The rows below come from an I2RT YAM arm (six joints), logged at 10 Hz.
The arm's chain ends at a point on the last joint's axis. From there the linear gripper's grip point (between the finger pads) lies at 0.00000 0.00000 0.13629 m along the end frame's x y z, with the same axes.
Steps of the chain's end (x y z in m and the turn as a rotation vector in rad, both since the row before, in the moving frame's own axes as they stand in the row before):
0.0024, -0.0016, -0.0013, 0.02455, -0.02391, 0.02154
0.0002, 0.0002, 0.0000, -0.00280, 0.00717, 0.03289
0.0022, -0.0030, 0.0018, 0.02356, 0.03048, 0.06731
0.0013, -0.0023, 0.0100, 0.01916, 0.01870, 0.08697
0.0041, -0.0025, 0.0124, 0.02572, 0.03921, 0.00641
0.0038, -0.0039, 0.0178, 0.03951, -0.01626, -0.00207
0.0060, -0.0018, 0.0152, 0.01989, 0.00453, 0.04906
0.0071, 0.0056, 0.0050, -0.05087, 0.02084, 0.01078
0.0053, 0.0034, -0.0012, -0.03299, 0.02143, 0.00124
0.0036, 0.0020, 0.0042, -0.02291, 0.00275, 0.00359
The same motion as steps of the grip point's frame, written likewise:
-0.0008, -0.0050, -0.0014, 0.02455, -0.02391, 0.02154
0.0012, 0.0006, 0.0000, -0.00280, 0.00717, 0.03289
0.0065, -0.0061, 0.0017, 0.02356, 0.03048, 0.06731
0.0040, -0.0048, 0.0100, 0.01916, 0.01870, 0.08697
0.0095, -0.0060, 0.0123, 0.02572, 0.03921, 0.00641
0.0016, -0.0093, 0.0177, 0.03951, -0.01626, -0.00207
0.0067, -0.0045, 0.0152, 0.01989, 0.00453, 0.04906
0.0099, 0.0125, 0.0048, -0.05087, 0.02084, 0.01078
0.0082, 0.0079, -0.0013, -0.03299, 0.02143, 0.00124
0.0040, 0.0051, 0.0042, -0.02291, 0.00275, 0.00359

